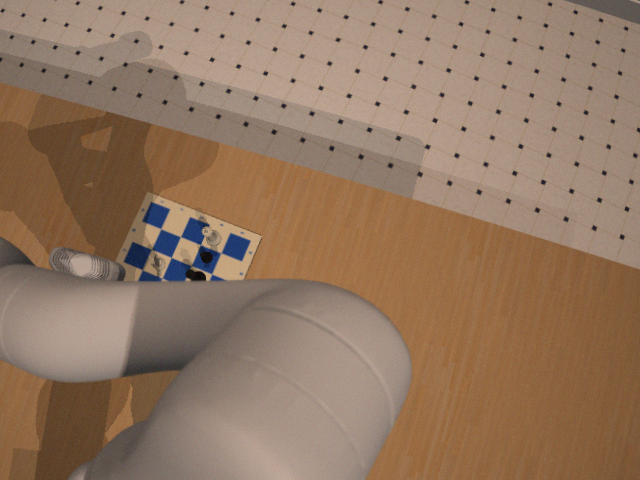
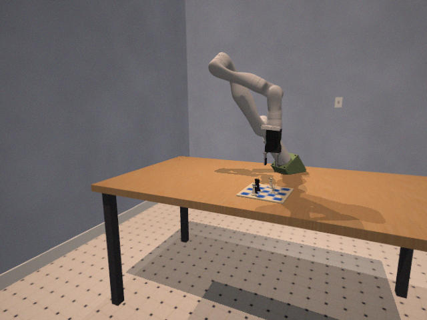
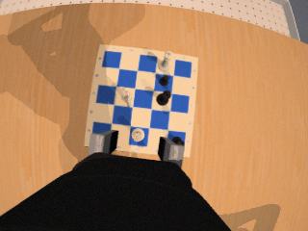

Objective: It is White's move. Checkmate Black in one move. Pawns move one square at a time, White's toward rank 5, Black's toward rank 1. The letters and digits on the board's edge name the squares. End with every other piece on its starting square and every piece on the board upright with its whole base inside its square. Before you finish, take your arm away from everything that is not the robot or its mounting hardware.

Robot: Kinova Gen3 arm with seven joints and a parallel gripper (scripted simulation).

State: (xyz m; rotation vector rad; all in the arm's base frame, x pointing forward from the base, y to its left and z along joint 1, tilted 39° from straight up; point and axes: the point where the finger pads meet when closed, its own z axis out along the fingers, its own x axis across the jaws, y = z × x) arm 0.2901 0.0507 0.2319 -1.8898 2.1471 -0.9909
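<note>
My gripper is now 140 mm above the blue-and-cream chessboard, 70 mm short of it and 10 mm to the left of it.
</note>
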